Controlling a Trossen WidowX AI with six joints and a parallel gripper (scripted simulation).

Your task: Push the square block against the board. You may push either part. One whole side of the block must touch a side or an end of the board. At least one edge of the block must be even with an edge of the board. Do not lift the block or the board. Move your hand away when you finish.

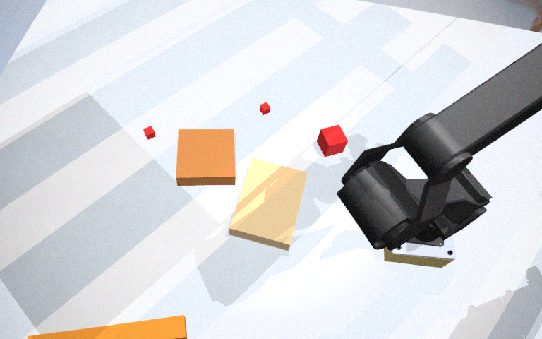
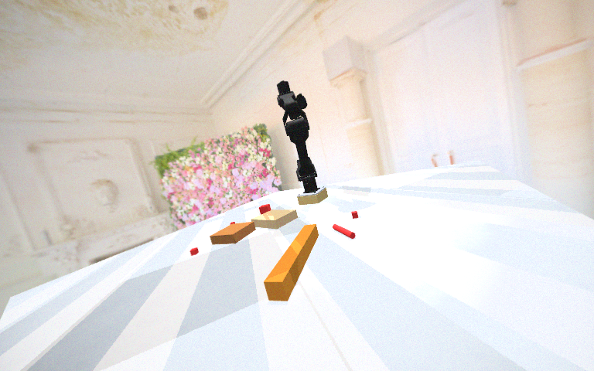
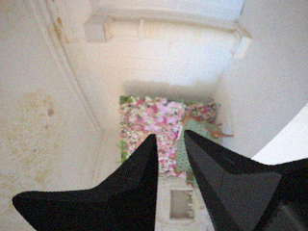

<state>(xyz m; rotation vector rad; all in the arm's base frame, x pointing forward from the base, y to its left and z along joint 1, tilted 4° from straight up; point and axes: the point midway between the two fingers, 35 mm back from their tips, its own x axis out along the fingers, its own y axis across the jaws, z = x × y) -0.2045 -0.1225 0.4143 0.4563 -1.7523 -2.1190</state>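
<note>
My gripper tip is 47 cm short of the pale cream board, 12 cm to the right of it and 46 cm above it. Also, from my gripper tip: long orange bar (67 cm ahead, 38 cm to the left, 46 cm below); then brown block (60 cm ahead, 5 cm to the left, 46 cm below).
</note>
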